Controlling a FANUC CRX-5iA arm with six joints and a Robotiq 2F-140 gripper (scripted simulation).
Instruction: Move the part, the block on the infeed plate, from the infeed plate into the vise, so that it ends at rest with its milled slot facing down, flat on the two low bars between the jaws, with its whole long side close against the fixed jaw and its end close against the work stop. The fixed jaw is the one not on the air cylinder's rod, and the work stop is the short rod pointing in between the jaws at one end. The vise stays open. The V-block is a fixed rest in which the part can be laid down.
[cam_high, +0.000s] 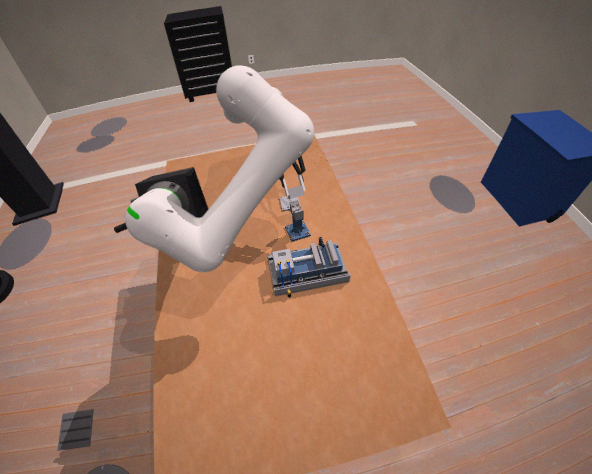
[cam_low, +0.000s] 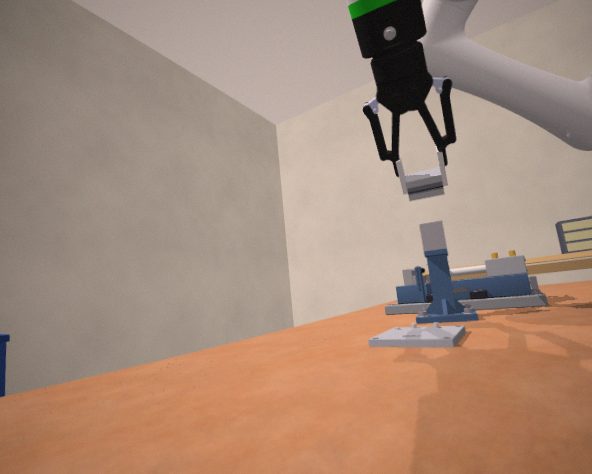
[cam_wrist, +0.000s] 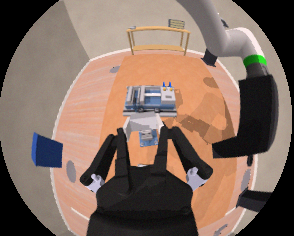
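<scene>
Right now the part is 1 cm to the right of my hand and 2 cm below it. Also, from my hand: air cylinder (12 cm behind, 21 cm to the right, 18 cm below); vise base (3 cm behind, 22 cm to the right, 21 cm below).
</scene>
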